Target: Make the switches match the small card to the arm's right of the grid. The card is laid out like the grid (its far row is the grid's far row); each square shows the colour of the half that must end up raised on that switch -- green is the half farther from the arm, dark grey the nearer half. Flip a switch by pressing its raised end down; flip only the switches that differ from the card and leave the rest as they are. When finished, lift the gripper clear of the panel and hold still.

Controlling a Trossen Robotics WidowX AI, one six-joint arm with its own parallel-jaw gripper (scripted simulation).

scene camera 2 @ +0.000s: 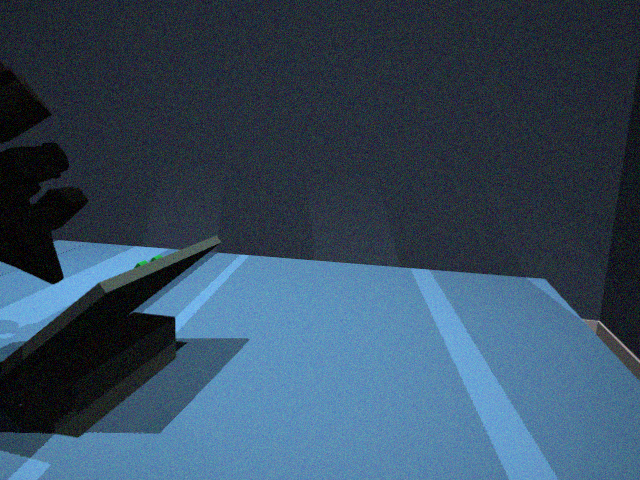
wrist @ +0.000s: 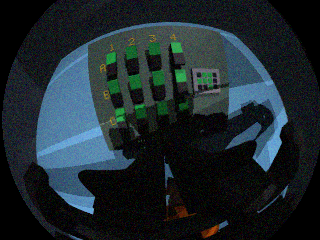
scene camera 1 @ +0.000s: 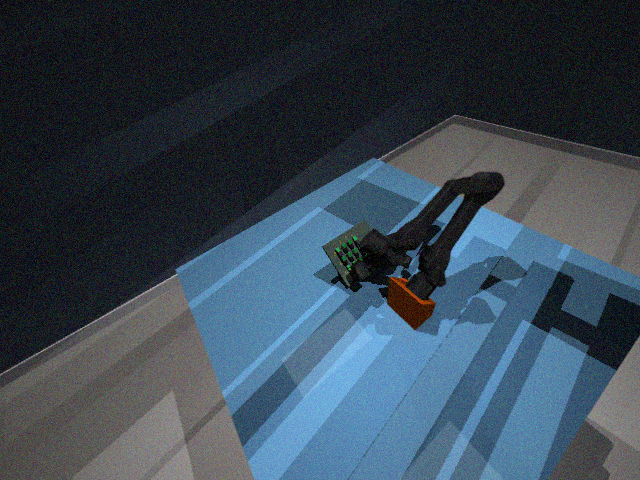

Labels:
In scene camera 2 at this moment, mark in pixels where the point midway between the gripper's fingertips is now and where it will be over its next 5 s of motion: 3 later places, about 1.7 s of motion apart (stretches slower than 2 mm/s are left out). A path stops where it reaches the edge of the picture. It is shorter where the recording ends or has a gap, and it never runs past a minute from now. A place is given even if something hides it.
My gripper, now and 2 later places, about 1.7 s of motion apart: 58,281; 74,315; 65,298

